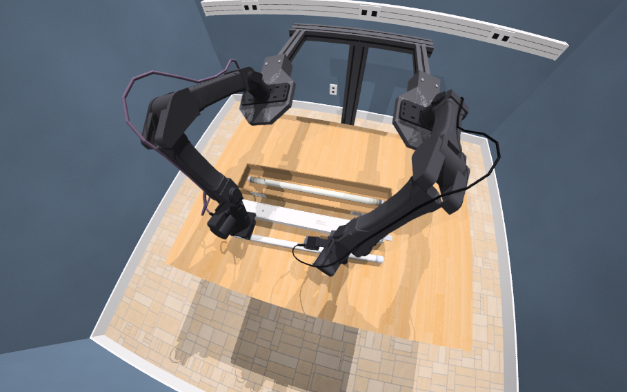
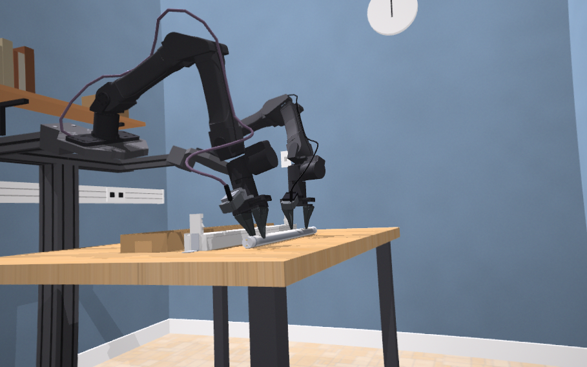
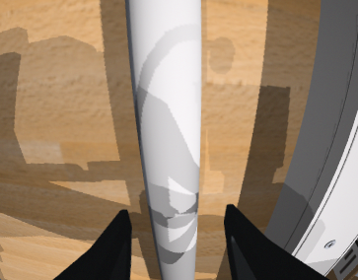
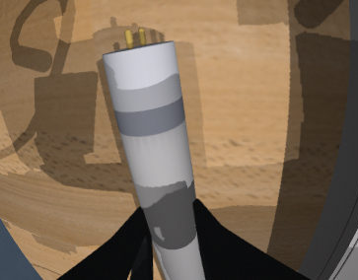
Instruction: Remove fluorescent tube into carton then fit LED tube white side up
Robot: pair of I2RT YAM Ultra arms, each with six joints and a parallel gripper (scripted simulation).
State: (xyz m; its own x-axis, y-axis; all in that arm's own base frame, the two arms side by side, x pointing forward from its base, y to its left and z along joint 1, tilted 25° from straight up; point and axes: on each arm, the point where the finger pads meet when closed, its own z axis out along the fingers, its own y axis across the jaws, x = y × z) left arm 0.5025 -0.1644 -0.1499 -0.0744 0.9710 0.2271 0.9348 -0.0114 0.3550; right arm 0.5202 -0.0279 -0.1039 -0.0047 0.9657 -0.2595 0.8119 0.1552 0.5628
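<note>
The LED tube lies 10 mm ahead of my left hand, 120 mm to the right of it and 20 mm below it. From my left hand the other things lie so: light fixture: 90 mm behind, 140 mm to the right, 20 mm above; then brown carton: 230 mm behind, 140 mm to the right, 10 mm below; then old fluorescent tube: 230 mm behind, 140 mm to the right, 20 mm below.
</note>
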